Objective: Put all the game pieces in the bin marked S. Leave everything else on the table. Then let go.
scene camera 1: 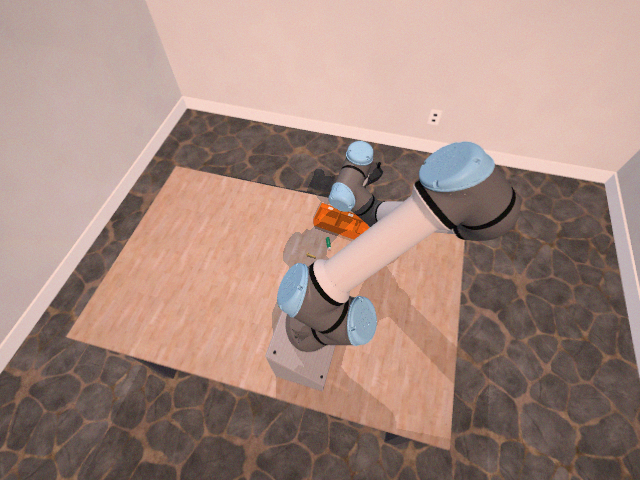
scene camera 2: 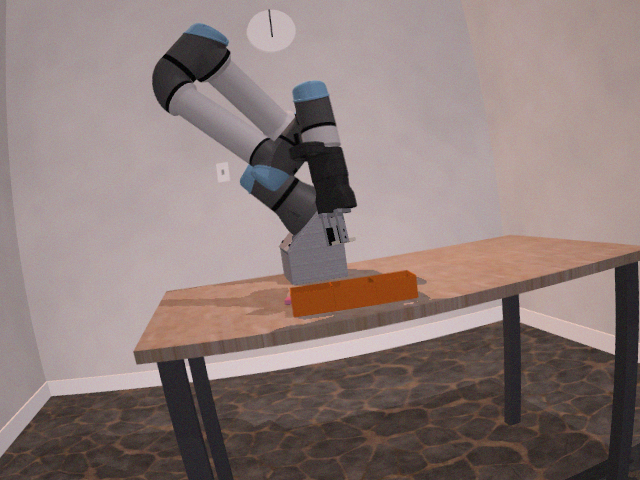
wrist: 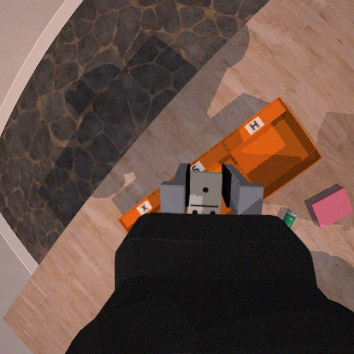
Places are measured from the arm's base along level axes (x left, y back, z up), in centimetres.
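Pixels of known places: gripper, fingertip midpoint: (scene camera 2: 338, 243) (wrist: 205, 177); arm's base, link origin: (scene camera 1: 306, 324) (scene camera 2: 310, 214).
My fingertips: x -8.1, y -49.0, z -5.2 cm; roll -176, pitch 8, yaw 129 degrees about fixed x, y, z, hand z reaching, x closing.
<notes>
Ahead of a thing's pixels: the offset from my fingertips to its middle. "spot": to the spot under its first point.
My gripper (scene camera 2: 338, 238) (wrist: 205, 177) is shut on a light grey domino @[dx +1.6, dy +1.3, dz +0.2 cm] (wrist: 205, 180), with a dark line and dots on its face. In the wrist view it is over the middle of the orange bin row; in scene camera 2 it is well above the table. The orange bin row @[spot: dx +8.6, dy +4.8, dz -10.2 cm] (scene camera 1: 330, 227) (scene camera 2: 356, 296) (wrist: 304, 168) has three compartments, marked X, S and H. The S label @[dx +1.7, dy -1.3, dz -8.6 cm] (wrist: 197, 166) is partly covered by a finger, and the S compartment's inside is mostly hidden. No loose game piece can be made out on the visible table.
A green battery (scene camera 1: 328, 242) (wrist: 289, 218) and a pink block @[dx -6.3, dy +16.0, dz -12.4 cm] (scene camera 2: 287, 300) (wrist: 332, 207) lie beside the bins. A small brass-coloured item @[dx +13.7, dy +17.2, dz -12.3 cm] (scene camera 1: 310, 255) lies near the battery. The table's edge (wrist: 165, 112) runs close by the bins' labelled side.
</notes>
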